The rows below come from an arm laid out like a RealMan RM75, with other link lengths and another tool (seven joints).
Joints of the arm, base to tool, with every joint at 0 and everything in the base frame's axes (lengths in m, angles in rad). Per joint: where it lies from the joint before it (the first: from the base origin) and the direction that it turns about. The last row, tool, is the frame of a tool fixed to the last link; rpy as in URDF.
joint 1: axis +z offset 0 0 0.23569
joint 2: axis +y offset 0 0 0
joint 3: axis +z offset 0 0 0.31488
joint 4: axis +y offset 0 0 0
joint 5: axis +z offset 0 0 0.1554
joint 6: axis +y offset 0 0 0
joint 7: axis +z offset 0 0 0.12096
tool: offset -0.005 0.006 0.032 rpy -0.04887 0 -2.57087
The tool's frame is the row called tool.
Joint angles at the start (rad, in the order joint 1, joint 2, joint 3, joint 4, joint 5, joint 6, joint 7): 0.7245 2.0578 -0.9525 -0.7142 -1.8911 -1.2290 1.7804
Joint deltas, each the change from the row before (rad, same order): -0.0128 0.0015 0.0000 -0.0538 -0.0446 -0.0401 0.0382; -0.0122 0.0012 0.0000 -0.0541 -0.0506 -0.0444 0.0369; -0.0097 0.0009 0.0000 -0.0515 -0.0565 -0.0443 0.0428; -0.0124 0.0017 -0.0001 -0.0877 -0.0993 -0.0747 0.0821; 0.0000 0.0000 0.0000 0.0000 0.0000 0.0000 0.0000; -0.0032 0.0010 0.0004 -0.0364 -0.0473 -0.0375 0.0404
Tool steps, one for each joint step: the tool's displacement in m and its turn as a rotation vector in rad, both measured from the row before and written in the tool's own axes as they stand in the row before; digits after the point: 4 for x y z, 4 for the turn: -0.0034 -0.0013 -0.0047 -0.0086 -0.0326 -0.0138; -0.0045 -0.0006 -0.0049 -0.0145 -0.0396 -0.0158; -0.0049 0.0003 -0.0045 -0.0231 -0.0445 -0.0086; -0.0077 0.0016 -0.0076 -0.0529 -0.0750 -0.0018; 0.0000 0.0000 0.0000 0.0000 0.0000 0.0000; -0.0040 0.0011 -0.0030 -0.0273 -0.0381 0.0065
